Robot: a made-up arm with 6 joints. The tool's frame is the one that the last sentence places.
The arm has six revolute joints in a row. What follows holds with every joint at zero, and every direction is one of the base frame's. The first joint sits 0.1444 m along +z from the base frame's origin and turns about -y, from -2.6 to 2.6 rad. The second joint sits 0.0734 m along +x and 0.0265 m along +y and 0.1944 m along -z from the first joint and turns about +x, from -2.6 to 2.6 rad. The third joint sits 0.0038 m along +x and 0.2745 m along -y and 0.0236 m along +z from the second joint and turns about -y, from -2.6 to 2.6 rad. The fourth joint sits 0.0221 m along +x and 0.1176 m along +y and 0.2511 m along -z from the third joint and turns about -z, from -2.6 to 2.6 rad. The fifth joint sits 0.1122 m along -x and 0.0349 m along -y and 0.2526 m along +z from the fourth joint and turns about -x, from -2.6 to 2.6 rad. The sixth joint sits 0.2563 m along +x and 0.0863 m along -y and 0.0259 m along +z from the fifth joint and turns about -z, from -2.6 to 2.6 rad. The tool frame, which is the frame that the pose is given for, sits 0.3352 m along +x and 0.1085 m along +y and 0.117 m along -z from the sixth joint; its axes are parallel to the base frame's.
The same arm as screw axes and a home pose.
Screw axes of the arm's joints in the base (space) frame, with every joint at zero. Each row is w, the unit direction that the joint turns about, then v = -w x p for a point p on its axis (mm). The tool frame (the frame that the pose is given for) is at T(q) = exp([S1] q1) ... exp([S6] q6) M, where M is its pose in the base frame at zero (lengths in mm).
S1 = (0, -1, 0, 144.4, 0.0, 0.0)
S2 = (1, 0, 0, 0.0, -50.0, -26.5)
S3 = (0, -1, 0, -26.4, 0.0, -77.2)
S4 = (0, 0, -1, 130.4, 99.3, 0.0)
S5 = (-1, 0, 0, 0.0, 24.9, -165.3)
S6 = (0, 0, -1, 251.6, 243.4, 0.0)
M: xyz 578.6 -143.1 -116.0 (mm) quaternion w x y z 1 0 0 0
Joint limits (deg, base to tool): -148.97..148.97 -148.97..148.97 -148.97..148.97 -148.97..148.97 -148.97..148.97 -148.97..148.97

